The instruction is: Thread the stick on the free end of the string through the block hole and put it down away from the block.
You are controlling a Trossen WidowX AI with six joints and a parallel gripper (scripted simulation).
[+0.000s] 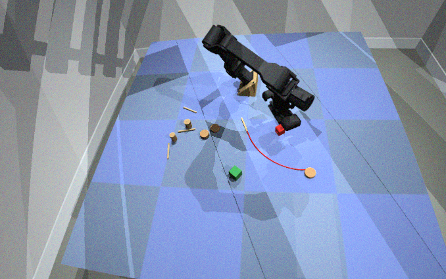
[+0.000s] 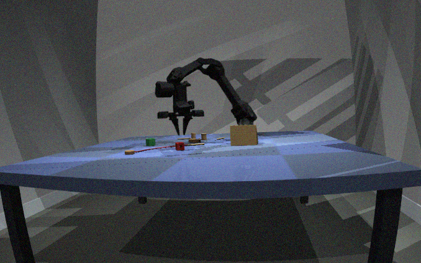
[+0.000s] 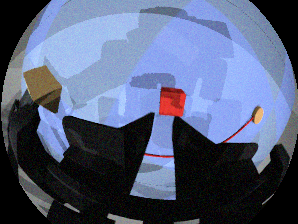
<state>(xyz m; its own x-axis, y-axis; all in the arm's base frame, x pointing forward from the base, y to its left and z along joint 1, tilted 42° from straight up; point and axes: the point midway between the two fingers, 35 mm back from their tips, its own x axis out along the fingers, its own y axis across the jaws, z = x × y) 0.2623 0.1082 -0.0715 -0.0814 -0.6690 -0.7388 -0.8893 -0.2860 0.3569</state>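
My gripper tip is now 4 cm above the red cube, 1 cm to the right of it and 1 cm short of it. Round my gripper tip: thin wooden stick 13 cm to the right, 6 cm below, 1 cm behind; then green cube 20 cm ahead, 16 cm to the right, 4 cm below; then round wooden button 19 cm ahead, 11 cm to the left, 5 cm below.
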